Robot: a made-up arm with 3 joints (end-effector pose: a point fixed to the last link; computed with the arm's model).
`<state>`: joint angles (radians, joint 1 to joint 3).
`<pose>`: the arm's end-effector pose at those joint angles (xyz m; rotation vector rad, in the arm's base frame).
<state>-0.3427 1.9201 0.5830</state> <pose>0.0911 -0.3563 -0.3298 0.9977 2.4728 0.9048</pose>
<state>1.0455 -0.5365 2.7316</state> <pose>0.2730 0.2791 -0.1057 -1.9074 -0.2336 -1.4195</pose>
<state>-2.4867 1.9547 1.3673</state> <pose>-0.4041 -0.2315 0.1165 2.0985 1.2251 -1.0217</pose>
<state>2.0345 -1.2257 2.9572</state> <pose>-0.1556 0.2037 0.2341 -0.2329 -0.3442 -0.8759</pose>
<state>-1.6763 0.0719 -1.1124</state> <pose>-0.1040 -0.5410 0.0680 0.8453 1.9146 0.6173</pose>
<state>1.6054 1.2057 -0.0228</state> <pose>-0.0988 0.2573 -0.1631 0.6420 -0.8777 -2.1956</pose>
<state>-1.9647 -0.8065 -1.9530</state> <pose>-0.1106 -0.4639 0.1340 1.2194 1.5921 0.8034</pose>
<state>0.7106 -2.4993 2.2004</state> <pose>0.0422 0.1333 -0.1725 -0.8588 -1.5218 -1.1801</pose>
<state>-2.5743 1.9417 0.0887</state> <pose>-0.3811 -0.3468 0.2052 0.8817 0.5741 -1.1064</pose>
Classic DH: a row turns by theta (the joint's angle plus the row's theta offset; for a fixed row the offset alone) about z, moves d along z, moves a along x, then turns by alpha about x. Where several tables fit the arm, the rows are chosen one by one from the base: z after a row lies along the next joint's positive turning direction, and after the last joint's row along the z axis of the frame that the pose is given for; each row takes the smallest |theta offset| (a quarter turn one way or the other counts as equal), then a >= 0, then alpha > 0; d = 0 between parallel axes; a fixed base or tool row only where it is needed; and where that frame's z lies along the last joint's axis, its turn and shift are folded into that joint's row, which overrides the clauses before.
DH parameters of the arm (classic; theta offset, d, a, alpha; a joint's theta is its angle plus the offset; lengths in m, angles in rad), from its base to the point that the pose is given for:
base (fixed): -1.4452 0.0663 0.1411 -0.7847
joint 1: 0 0.3076 0.1466 -2.3569
joint 2: -0.6701 0.5277 0.0762 -2.4931
joint 3: -1.259 -0.0346 0.1154 1.7718
tool (fixed): 0.647 0.0889 0 0

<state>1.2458 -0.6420 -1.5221</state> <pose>0.0270 0.1770 -0.1366 0.6075 -0.2945 -1.7441</pose>
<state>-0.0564 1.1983 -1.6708</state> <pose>0.3440 -0.2645 -0.2426 1.1529 0.5642 1.6183</pose>
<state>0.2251 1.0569 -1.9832</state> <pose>0.3701 -0.1540 -0.2436 1.4001 0.3037 1.8598</pose>
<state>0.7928 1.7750 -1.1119</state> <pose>0.2415 0.1238 -0.2662 1.5047 0.8752 2.0706</pose>
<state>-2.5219 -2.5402 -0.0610</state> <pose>-0.3695 -0.3887 0.3387 -0.1623 -1.0896 -0.8240</pose>
